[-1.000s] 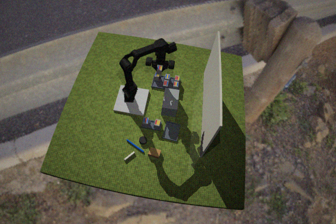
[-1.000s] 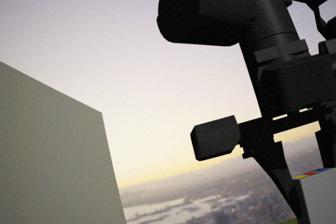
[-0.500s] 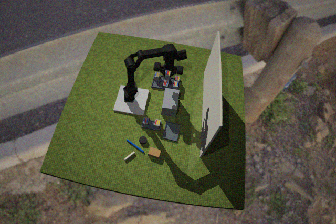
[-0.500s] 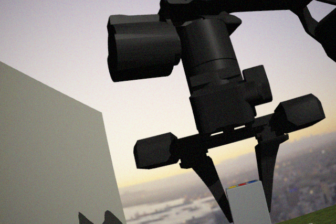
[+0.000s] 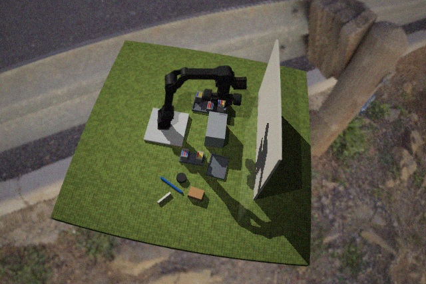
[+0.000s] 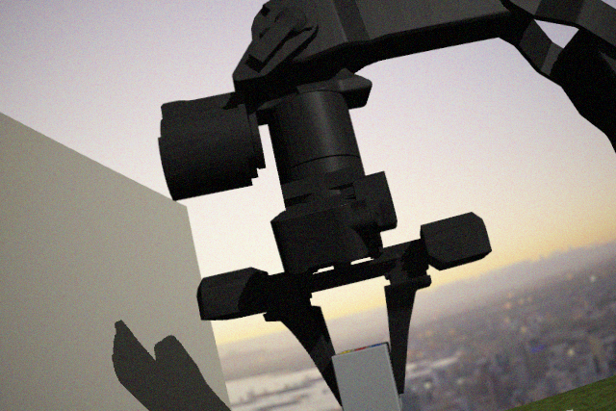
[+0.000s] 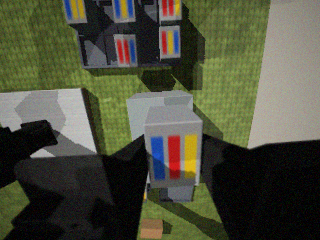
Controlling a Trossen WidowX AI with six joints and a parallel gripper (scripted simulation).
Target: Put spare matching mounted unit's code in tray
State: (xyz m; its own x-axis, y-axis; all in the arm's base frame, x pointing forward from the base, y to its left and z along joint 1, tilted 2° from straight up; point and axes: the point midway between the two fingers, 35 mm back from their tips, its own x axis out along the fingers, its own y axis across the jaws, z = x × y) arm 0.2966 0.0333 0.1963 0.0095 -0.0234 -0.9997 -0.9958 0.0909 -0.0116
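Now: the tray 25 cm to the right of my gripper tip, 18 cm below it and 1 cm ahead of it. From my gripper tip the other things lie so: brown box 42 cm to the right, 17 cm below, 10 cm behind; then black disc 33 cm to the right, 17 cm below, 17 cm behind; then tall panel 23 cm ahead, 8 cm to the right, 4 cm above.
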